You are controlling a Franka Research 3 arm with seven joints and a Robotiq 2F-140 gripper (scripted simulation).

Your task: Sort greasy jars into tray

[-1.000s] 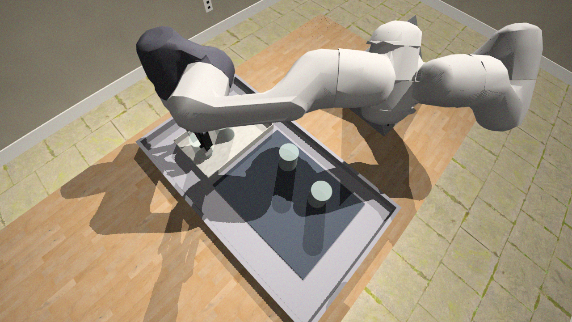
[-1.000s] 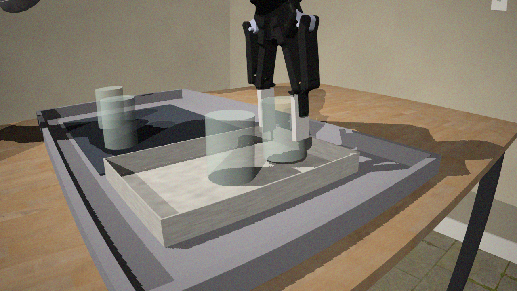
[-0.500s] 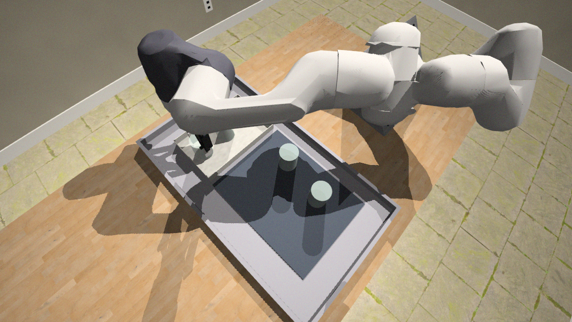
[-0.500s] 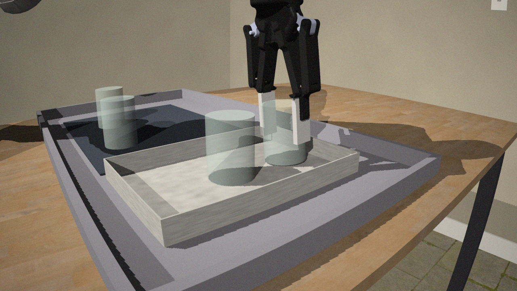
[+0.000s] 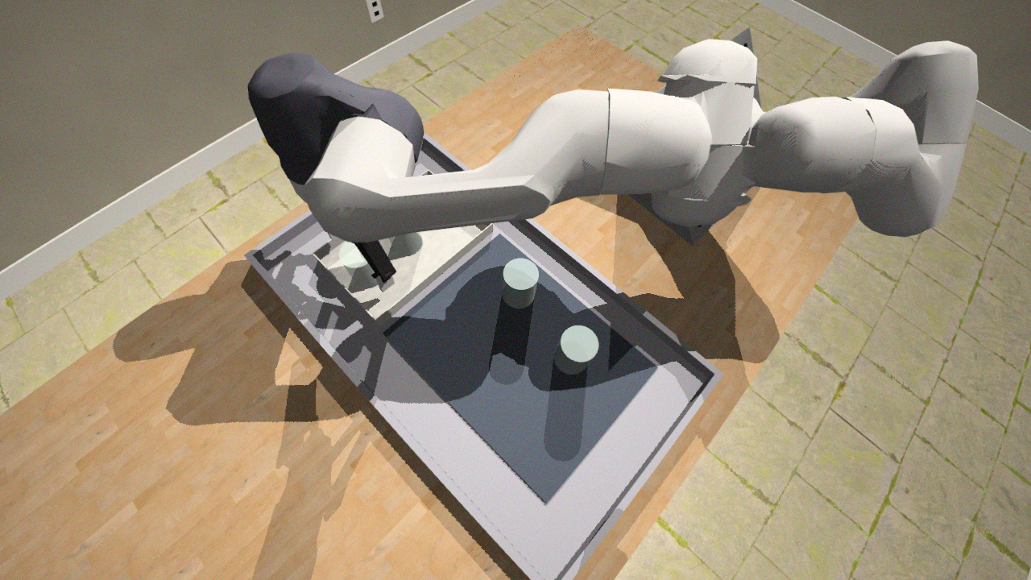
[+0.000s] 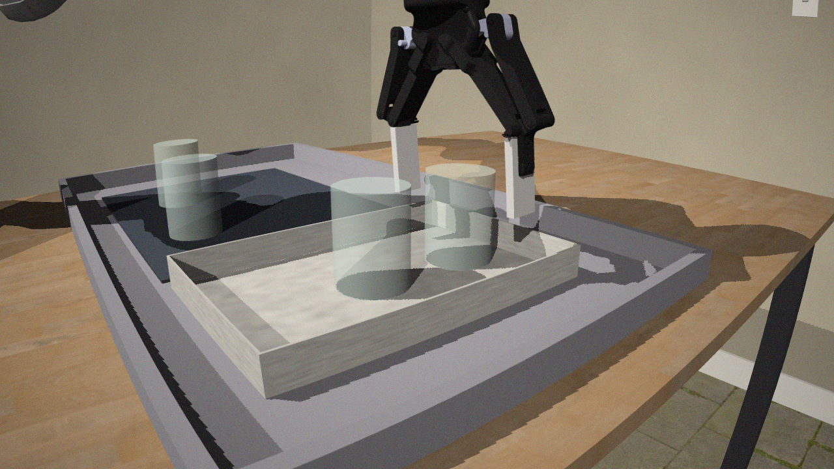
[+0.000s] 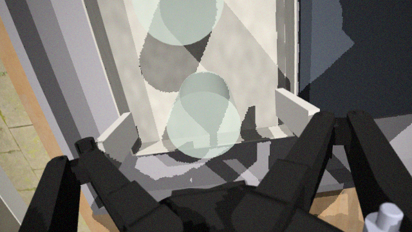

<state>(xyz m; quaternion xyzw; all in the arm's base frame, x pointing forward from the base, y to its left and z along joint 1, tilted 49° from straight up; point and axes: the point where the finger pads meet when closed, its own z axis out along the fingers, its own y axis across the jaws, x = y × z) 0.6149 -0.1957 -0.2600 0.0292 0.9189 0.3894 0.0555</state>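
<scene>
Now: hand 90 mm past the tray and 60 mm above it. The rest, counted from my hand: dark drying mat: 90 mm behind, 320 mm to the left, 60 mm below; steel table top: 80 mm behind, 210 mm to the left, 70 mm below.
</scene>
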